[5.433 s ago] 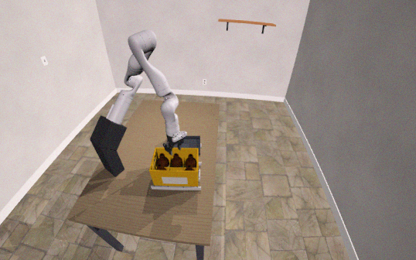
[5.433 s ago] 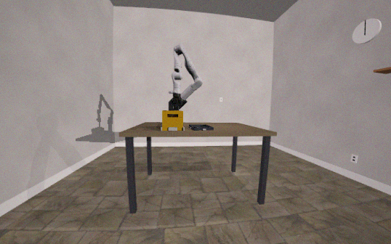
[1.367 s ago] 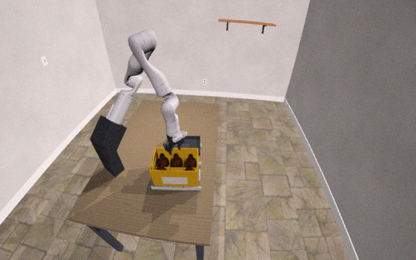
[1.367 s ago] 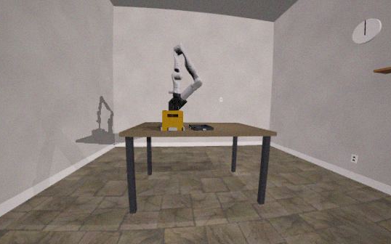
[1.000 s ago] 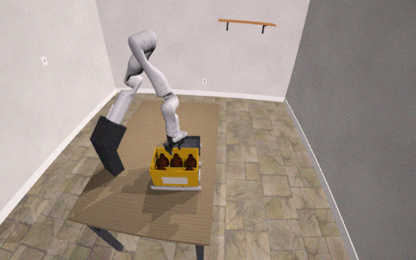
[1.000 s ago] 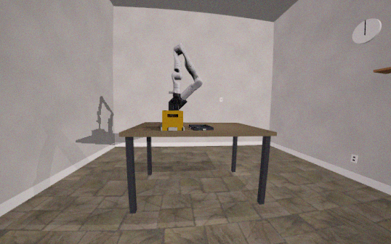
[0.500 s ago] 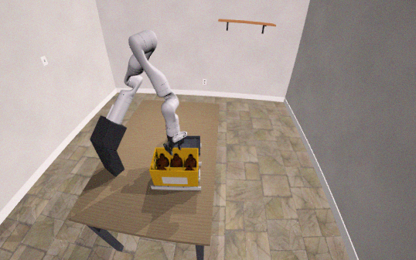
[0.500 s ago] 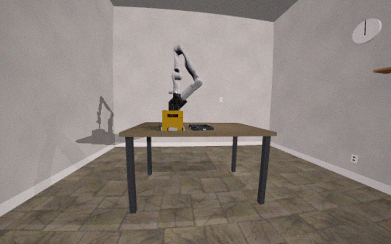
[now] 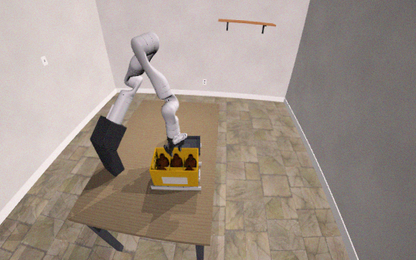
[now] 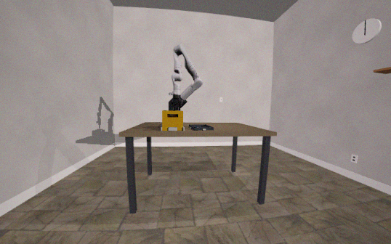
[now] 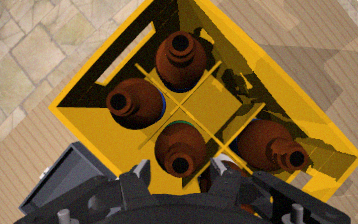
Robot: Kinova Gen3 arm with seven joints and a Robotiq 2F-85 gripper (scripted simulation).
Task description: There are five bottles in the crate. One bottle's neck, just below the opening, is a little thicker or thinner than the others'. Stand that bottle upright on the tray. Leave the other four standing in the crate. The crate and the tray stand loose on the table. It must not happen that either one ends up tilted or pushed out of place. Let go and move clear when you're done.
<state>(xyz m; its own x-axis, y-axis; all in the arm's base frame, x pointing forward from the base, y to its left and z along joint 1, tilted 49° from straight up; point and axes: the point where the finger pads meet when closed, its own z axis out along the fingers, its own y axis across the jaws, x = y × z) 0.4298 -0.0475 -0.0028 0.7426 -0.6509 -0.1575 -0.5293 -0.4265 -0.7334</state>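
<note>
Now: hand 1 cm short of the yellow crate, 4 cm to the left of it and 10 cm above it. From my hand the other things lie so: dark grey tray: 2 cm behind, 24 cm to the left, 18 cm below.
</note>
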